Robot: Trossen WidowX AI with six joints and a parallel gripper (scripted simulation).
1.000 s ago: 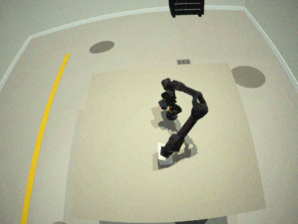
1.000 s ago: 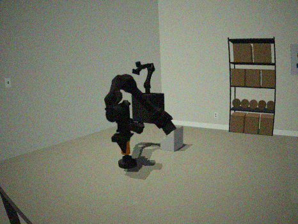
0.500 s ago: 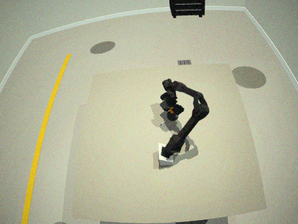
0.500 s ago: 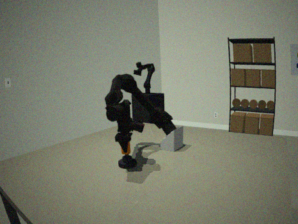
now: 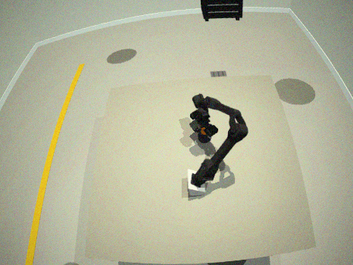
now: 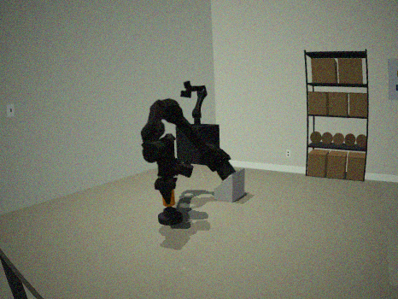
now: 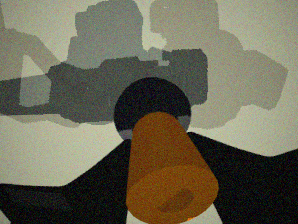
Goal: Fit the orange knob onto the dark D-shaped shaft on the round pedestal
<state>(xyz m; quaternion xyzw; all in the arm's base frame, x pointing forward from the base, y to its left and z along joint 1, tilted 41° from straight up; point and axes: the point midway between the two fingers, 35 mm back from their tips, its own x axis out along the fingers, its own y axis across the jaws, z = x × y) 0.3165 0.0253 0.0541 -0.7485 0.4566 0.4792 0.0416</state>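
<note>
Now: the orange knob 2 cm above my gripper tip. Also, from my gripper tip: dark round pedestal (4 cm below).
</note>
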